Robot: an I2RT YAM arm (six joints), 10 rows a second.
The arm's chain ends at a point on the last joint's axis. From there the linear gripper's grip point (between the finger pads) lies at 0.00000 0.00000 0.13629 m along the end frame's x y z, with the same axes.
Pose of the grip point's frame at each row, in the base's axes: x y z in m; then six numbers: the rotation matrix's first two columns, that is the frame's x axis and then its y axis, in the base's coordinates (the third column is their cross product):
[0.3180 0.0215 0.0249 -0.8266 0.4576 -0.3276 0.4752 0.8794 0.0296]
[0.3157 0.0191 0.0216 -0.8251 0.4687 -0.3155 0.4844 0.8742 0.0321]
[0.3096 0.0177 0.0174 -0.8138 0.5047 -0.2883 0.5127 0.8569 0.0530]
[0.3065 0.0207 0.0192 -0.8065 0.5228 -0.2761 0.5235 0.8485 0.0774]
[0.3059 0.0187 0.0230 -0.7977 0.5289 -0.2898 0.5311 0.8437 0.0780]
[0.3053 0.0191 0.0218 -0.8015 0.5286 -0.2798 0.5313 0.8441 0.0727]
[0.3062 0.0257 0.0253 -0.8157 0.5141 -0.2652 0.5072 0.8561 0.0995]
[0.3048 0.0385 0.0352 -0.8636 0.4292 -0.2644 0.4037 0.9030 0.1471]
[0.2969 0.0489 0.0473 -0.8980 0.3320 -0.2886 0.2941 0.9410 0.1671]
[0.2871 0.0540 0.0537 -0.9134 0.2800 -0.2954 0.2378 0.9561 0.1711]
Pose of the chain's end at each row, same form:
[0.2769 0.0394 0.1536 -0.8266 0.4576 -0.3276 0.4752 0.8794 0.0296]
[0.2761 0.0363 0.1508 -0.8251 0.4687 -0.3155 0.4844 0.8742 0.0321]
[0.2723 0.0320 0.1477 -0.8138 0.5047 -0.2883 0.5127 0.8569 0.0530]
[0.2691 0.0319 0.1498 -0.8065 0.5228 -0.2761 0.5235 0.8485 0.0774]
[0.2670 0.0312 0.1530 -0.7977 0.5289 -0.2898 0.5311 0.8437 0.0780]
[0.2679 0.0314 0.1523 -0.8015 0.5286 -0.2798 0.5313 0.8441 0.0727]
[0.2683 0.0330 0.1560 -0.8157 0.5141 -0.2652 0.5072 0.8561 0.0995]
[0.2637 0.0357 0.1651 -0.8636 0.4292 -0.2644 0.4037 0.9030 0.1471]
[0.2523 0.0400 0.1758 -0.8980 0.3320 -0.2886 0.2941 0.9410 0.1671]
[0.2421 0.0423 0.1818 -0.9134 0.2800 -0.2954 0.2378 0.9561 0.1711]

